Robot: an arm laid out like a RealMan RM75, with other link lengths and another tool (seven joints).
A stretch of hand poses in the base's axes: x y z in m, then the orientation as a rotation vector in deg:
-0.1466, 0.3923, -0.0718, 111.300, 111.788, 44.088
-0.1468, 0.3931, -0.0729, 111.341, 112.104, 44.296
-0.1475, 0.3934, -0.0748, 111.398, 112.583, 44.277
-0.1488, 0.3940, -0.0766, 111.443, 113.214, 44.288
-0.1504, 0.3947, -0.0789, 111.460, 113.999, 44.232
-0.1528, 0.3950, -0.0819, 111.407, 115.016, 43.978
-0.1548, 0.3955, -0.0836, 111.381, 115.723, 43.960
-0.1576, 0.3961, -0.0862, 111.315, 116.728, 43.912
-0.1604, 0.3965, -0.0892, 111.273, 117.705, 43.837
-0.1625, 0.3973, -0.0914, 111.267, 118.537, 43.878
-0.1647, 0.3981, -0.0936, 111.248, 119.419, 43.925
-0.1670, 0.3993, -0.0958, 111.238, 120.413, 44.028
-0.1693, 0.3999, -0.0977, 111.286, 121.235, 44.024
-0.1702, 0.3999, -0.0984, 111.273, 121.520, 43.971
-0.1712, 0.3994, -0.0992, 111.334, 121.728, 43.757
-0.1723, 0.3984, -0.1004, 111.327, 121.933, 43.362
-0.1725, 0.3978, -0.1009, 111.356, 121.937, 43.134
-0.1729, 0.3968, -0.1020, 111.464, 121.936, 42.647
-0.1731, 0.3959, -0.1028, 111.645, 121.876, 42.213
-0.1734, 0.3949, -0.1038, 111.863, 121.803, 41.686
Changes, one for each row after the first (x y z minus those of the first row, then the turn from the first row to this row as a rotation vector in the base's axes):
-0.0002, 0.0008, -0.0011, 0.227, 0.126, 0.221
-0.0009, 0.0011, -0.0030, 0.357, 0.415, 0.502
-0.0022, 0.0017, -0.0048, 0.537, 0.766, 0.888
-0.0038, 0.0024, -0.0071, 0.698, 1.202, 1.366
-0.0062, 0.0027, -0.0101, 0.759, 1.777, 1.978
-0.0082, 0.0032, -0.0118, 0.909, 2.137, 2.424
-0.0110, 0.0038, -0.0144, 1.096, 2.640, 3.062
-0.0138, 0.0042, -0.0174, 1.276, 3.152, 3.668
-0.0159, 0.0050, -0.0196, 1.512, 3.575, 4.191
-0.0181, 0.0058, -0.0218, 1.760, 4.017, 4.747
-0.0204, 0.0070, -0.0240, 2.079, 4.509, 5.376
-0.0227, 0.0076, -0.0259, 2.319, 4.976, 5.863
-0.0236, 0.0076, -0.0266, 2.356, 5.136, 6.033
-0.0246, 0.0071, -0.0274, 2.312, 5.345, 6.109
-0.0257, 0.0061, -0.0286, 2.121, 5.566, 6.176
-0.0259, 0.0055, -0.0291, 1.998, 5.652, 6.136
-0.0263, 0.0045, -0.0302, 1.754, 5.859, 6.029
-0.0265, 0.0036, -0.0310, 1.565, 6.061, 5.871
-0.0268, 0.0026, -0.0320, 1.336, 6.307, 5.681

